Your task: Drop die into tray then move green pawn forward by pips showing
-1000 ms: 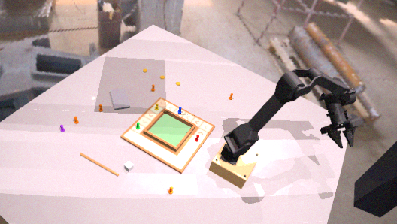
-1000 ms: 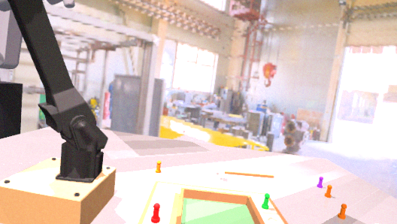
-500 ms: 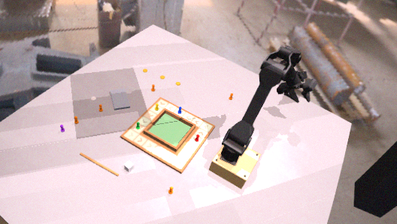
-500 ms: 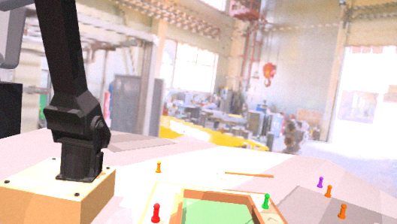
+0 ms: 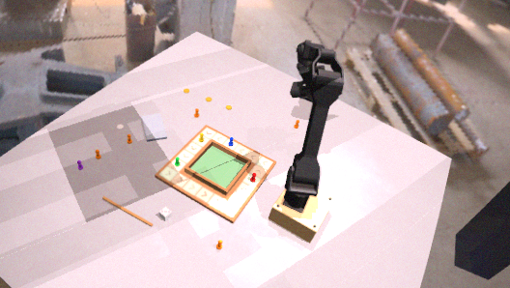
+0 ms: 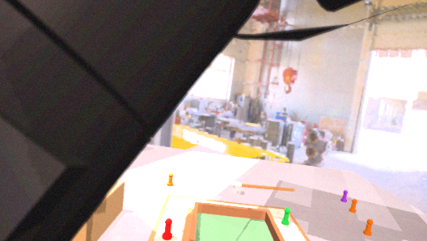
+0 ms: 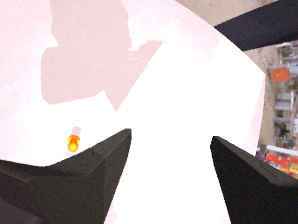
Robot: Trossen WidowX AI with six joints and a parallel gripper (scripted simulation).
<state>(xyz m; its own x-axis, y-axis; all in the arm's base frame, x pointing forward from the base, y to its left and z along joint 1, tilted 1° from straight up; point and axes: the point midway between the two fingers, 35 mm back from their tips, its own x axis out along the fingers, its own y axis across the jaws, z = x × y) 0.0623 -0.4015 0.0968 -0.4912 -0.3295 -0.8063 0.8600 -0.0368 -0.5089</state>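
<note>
Now: the yellow pawn 33 cm ahead of my gripper tip, 30 cm to the left of it and 10 cm below it. The rest, counted from my gripper tip: blue pawn (26 cm to the left, 23 cm ahead, 10 cm below); then green pawn (43 cm to the left, 34 cm ahead, 10 cm below); then red pawn (37 cm to the left, 10 cm below, 10 cm ahead).
</note>
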